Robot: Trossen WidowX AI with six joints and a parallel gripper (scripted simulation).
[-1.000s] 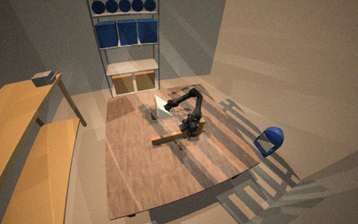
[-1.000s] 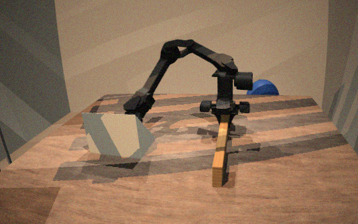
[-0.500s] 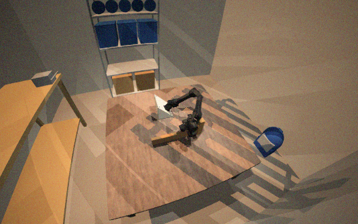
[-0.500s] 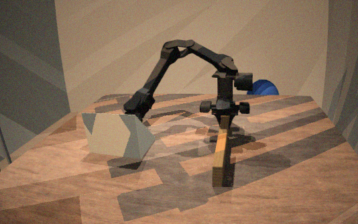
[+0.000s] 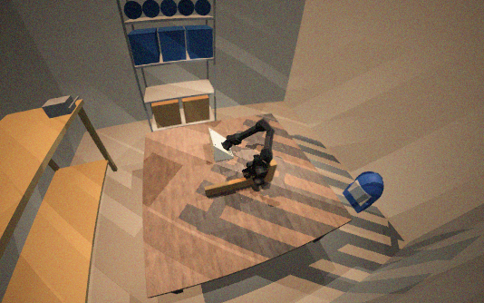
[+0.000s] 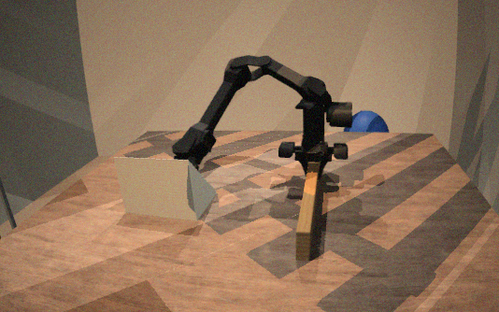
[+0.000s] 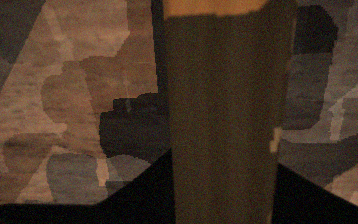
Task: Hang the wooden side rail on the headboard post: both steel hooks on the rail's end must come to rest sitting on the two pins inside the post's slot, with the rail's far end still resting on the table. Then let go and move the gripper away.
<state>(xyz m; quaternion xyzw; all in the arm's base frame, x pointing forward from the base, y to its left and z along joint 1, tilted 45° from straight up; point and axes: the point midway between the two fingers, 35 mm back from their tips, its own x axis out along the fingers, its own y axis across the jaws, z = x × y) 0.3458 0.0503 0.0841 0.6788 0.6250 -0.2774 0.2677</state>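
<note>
My gripper tip is now 11 cm to the right of the headboard post and 5 cm below it.
</note>
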